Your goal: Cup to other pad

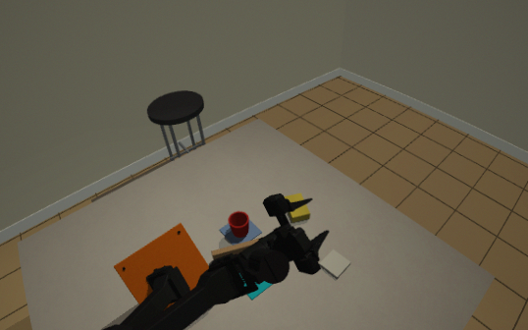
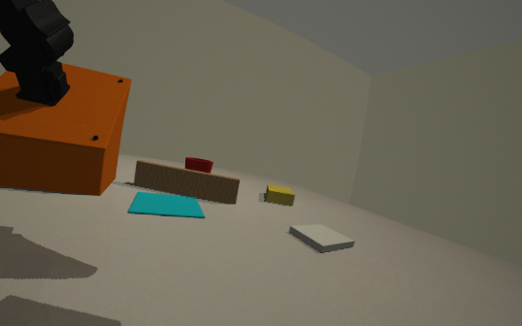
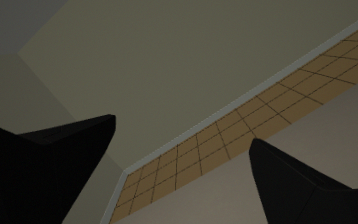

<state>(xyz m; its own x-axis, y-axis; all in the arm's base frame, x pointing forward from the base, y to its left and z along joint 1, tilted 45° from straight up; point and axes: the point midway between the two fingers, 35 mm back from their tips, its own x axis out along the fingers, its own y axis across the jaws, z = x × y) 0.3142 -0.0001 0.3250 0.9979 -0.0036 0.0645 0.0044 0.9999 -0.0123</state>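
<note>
Right now my gripper tip is 340 mm above the red cup, 330 mm to the right of it and 30 mm past it. Also, from my gripper tip: wooden block 360 mm below, 240 mm to the left, 70 mm behind; teal pad 390 mm below, 150 mm to the left, 100 mm behind.
</note>
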